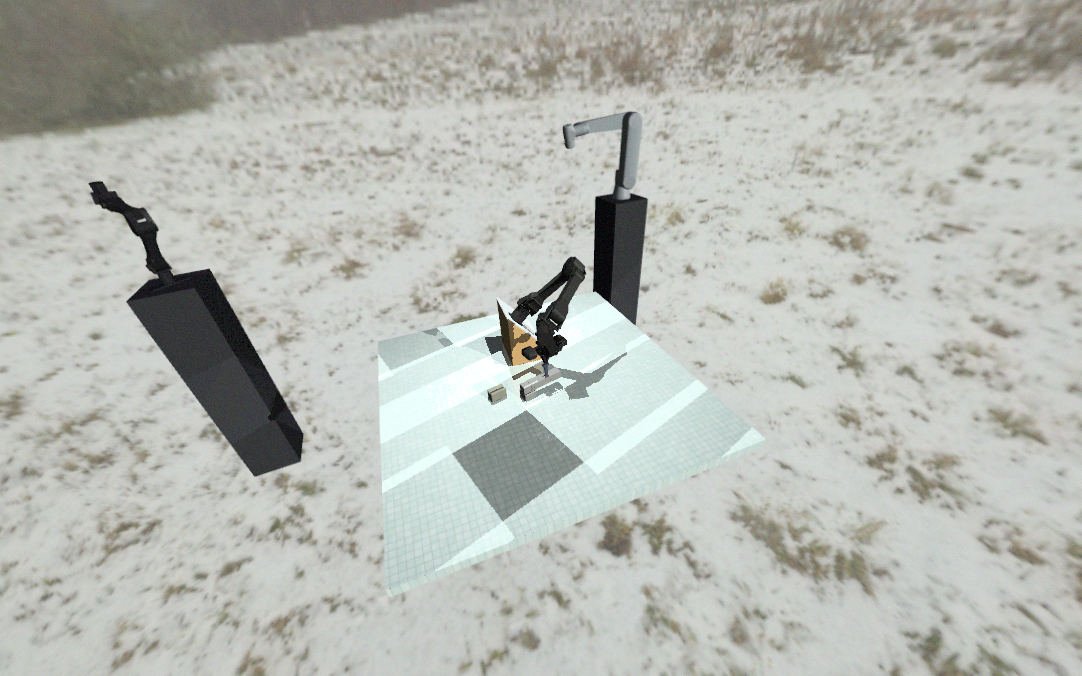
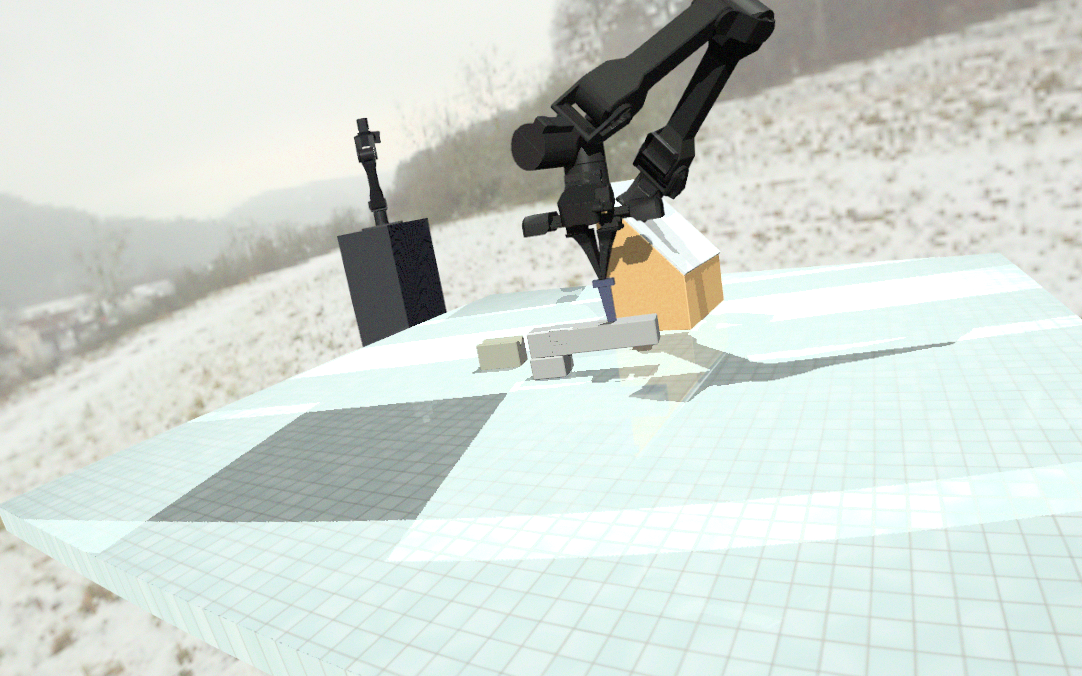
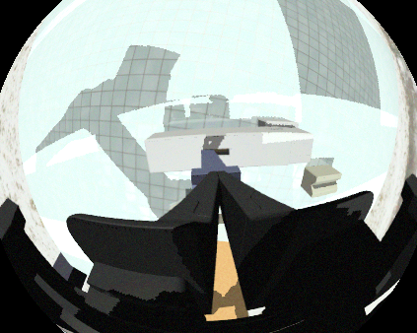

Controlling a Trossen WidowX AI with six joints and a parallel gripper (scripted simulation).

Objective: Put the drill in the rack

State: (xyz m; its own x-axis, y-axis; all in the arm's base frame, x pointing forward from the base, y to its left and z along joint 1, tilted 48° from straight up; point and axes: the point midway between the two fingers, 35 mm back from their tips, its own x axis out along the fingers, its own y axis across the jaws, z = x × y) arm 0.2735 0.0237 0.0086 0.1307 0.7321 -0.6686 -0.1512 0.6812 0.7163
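The blue key is 30 mm below my gripper tip. Also, from my gripper tip: beige rack (50 mm behind, 210 mm to the right, 110 mm below); then grey housing block (30 mm to the right, 90 mm below); then drill (50 mm to the right, 80 mm below).
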